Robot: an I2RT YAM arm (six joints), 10 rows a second.
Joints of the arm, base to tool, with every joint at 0 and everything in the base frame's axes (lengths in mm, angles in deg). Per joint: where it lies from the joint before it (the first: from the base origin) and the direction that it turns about. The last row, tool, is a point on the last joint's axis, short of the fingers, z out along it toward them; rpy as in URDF.
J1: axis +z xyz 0 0 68
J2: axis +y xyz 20 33.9 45.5
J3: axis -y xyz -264 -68.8 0
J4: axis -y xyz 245 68.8 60
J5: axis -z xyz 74 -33.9 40.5
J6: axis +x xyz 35.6 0 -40.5
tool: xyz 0 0 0 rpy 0 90 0
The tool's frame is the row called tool.
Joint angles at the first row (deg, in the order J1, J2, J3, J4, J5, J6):
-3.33 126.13 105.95 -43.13 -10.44 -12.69
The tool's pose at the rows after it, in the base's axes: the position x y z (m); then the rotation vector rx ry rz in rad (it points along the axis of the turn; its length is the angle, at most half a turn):
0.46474 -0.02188 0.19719 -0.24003 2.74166 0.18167
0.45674 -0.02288 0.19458 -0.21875 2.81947 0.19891
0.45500 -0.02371 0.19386 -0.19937 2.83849 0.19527
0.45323 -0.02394 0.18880 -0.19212 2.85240 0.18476
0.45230 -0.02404 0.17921 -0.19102 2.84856 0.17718
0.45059 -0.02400 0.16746 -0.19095 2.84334 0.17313
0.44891 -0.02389 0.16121 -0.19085 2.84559 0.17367
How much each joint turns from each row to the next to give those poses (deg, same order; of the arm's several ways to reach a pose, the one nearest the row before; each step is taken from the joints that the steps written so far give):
-0.16 0.00 0.11 -5.93 0.05 1.12
-0.17 0.00 0.02 -4.44 0.15 0.52
-0.09 0.00 -0.04 -0.87 0.39 0.61
0.00 0.00 -1.07 0.42 0.57 0.20
0.00 0.00 -2.23 2.51 0.26 0.02
0.00 0.00 -2.75 3.08 0.11 0.00
0.00 0.00 -1.45 1.31 0.00 0.00

